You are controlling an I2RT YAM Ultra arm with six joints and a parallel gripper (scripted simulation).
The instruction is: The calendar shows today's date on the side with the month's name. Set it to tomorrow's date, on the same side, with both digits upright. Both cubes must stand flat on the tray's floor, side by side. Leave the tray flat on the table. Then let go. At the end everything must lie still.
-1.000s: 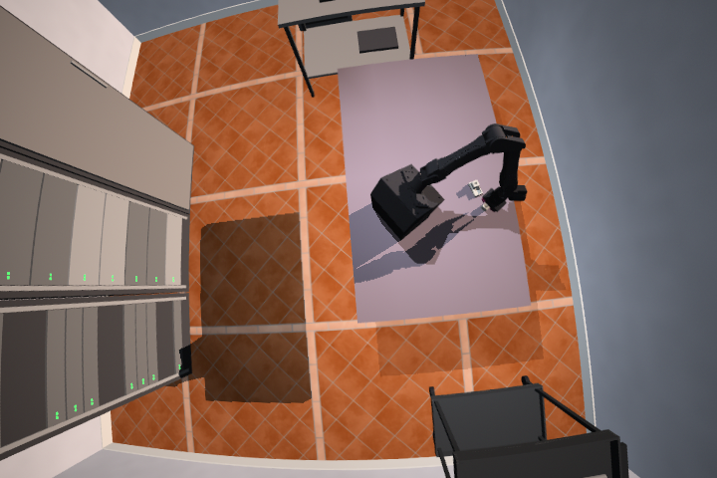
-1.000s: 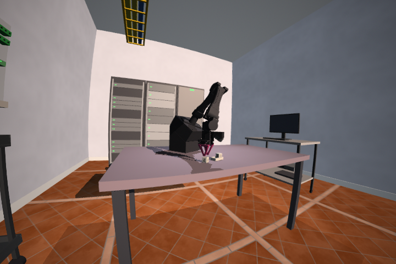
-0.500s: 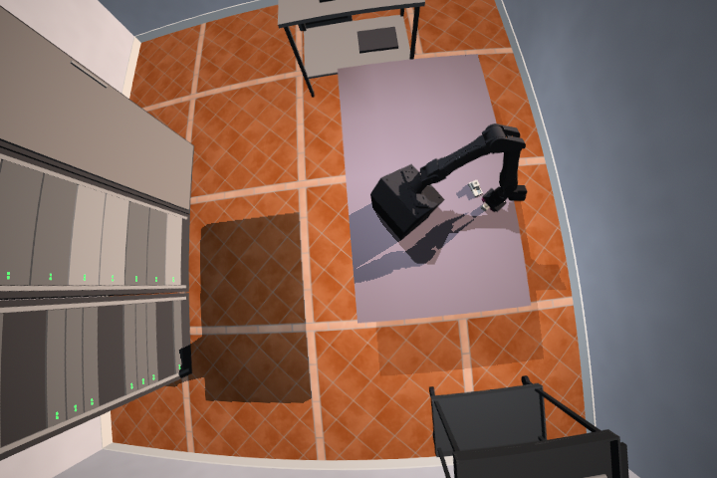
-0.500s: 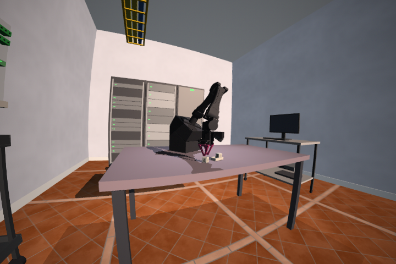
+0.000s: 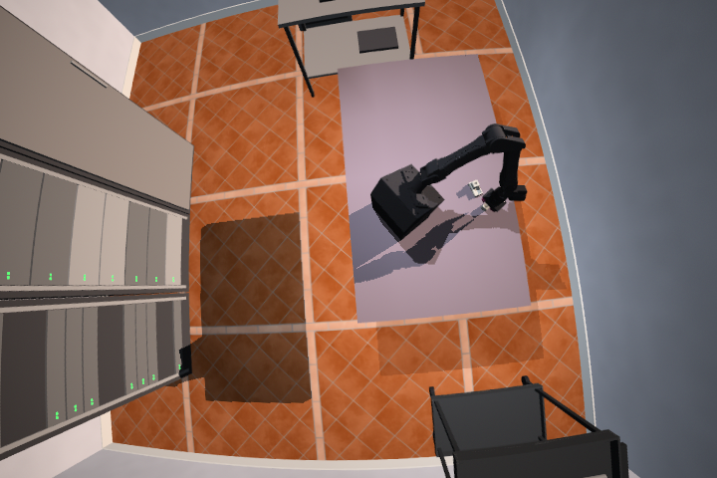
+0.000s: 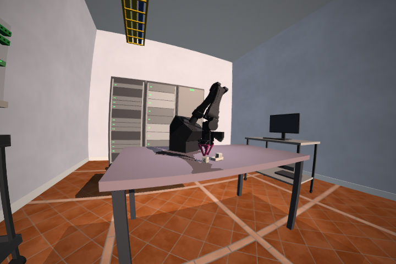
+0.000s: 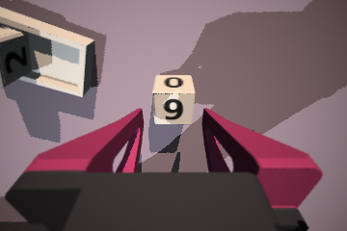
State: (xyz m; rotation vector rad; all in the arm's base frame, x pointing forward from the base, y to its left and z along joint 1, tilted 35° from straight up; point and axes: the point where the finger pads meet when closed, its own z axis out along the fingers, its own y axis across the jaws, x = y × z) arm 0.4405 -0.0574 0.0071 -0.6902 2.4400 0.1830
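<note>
The cream digit cube lies 3 cm below my hand. Round my hand: cream tray: 10 cm to the left, 4 cm below, 4 cm behind.
</note>
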